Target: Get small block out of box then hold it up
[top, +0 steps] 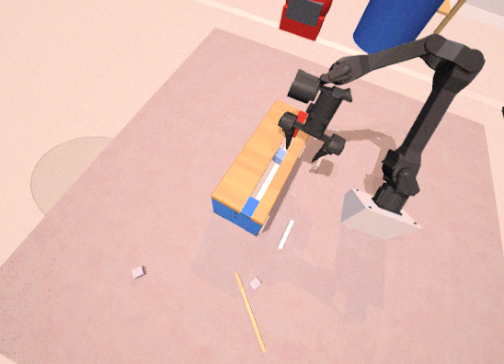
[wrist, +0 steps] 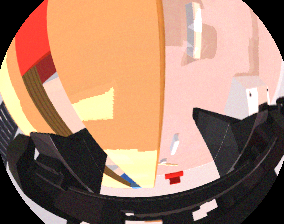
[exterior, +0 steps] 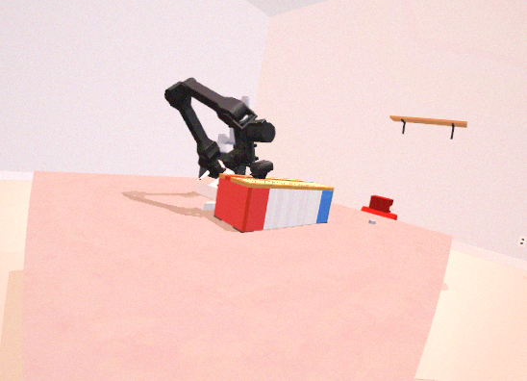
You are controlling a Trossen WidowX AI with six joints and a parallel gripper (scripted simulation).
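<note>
Right now the light-blue block is 50 mm ahead of my gripper tip and 30 mm to the left of it. Round my gripper tip: box (60 mm to the left, 50 mm ahead, 20 mm below); then thin yellow stick (430 mm to the left, 80 mm below).
</note>
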